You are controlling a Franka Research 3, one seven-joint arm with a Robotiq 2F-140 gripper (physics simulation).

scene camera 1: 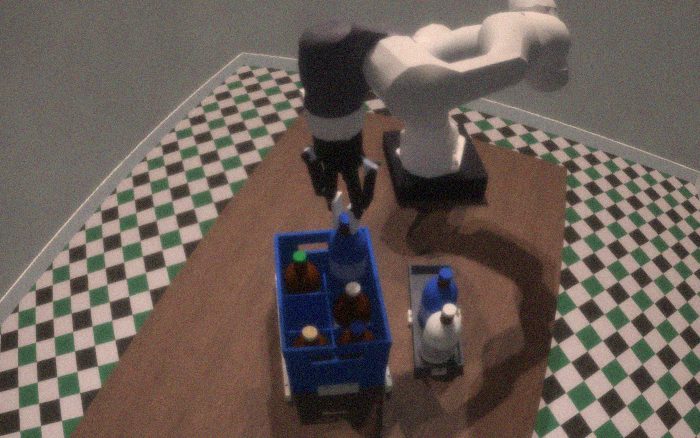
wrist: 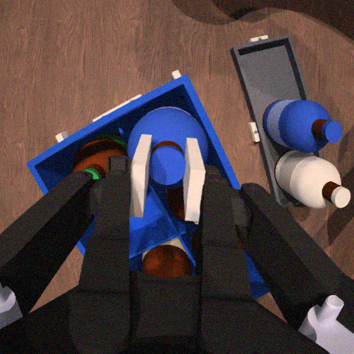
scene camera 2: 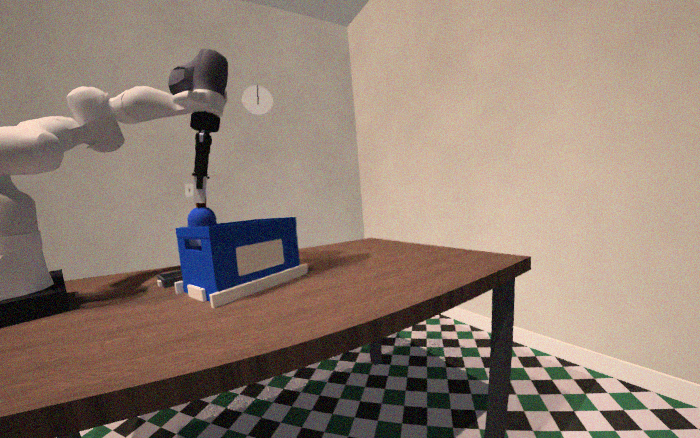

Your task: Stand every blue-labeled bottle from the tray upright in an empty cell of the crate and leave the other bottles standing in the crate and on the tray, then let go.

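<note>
A blue-labeled bottle [scene camera 1: 346,247] [scene camera 2: 201,216] [wrist: 167,120] is upright in the back right cell of the blue crate [scene camera 1: 340,369] [scene camera 2: 198,268] [wrist: 212,133]. Its shoulder shows above the rim, and its cap is higher than the green cap beside it; its base is hidden. My gripper [scene camera 1: 344,212] [scene camera 2: 200,196] [wrist: 167,155] is shut on its neck. Another blue-labeled bottle [scene camera 1: 438,296] [wrist: 302,125] stands on the grey tray [scene camera 1: 423,281] [wrist: 270,70], beside a white bottle [scene camera 1: 441,335] [wrist: 307,177]. The crate's middle left cell [scene camera 1: 305,312] is empty.
In the crate stand brown bottles with a green cap [scene camera 1: 299,256], a white cap [scene camera 1: 353,289], a tan cap [scene camera 1: 309,333] and a blue cap [scene camera 1: 357,328]. White strips [scene camera 2: 258,285] lie along the crate's base. The tray is right of the crate in scene camera 1.
</note>
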